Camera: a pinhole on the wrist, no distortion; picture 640 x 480 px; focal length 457.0 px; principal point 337.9 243.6 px. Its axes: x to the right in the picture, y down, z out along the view. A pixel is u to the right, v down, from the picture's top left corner.
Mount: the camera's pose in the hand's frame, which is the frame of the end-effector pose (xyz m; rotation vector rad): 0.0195 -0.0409 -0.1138 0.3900 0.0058 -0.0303
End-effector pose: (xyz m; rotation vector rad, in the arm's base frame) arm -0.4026 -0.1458 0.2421 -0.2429 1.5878 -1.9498
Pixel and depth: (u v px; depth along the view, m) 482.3 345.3 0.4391
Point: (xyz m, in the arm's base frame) -0.4091 -0.4940 0.4062
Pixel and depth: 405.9 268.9 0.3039
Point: -0.4163 -0.3109 0.4064
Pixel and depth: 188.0 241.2 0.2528
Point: -0.3375 -0.1966 0.4159
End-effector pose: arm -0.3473 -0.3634 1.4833 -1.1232 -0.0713 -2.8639
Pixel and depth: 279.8 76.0 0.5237
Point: -0.1384 0.0731 1.6577
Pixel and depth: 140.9 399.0 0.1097
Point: -0.3298 -0.3155 1.4660
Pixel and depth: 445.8 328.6 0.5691
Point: -0.1691 -0.1774 1.9175
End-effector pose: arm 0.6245 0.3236 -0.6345 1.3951 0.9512 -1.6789
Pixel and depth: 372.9 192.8 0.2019
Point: 0.4684 0.3260 -0.6484
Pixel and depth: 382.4 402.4 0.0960
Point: 0.5843 0.3532 -0.6618
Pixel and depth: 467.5 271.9 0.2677
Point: 0.4357 0.2501 -0.7001
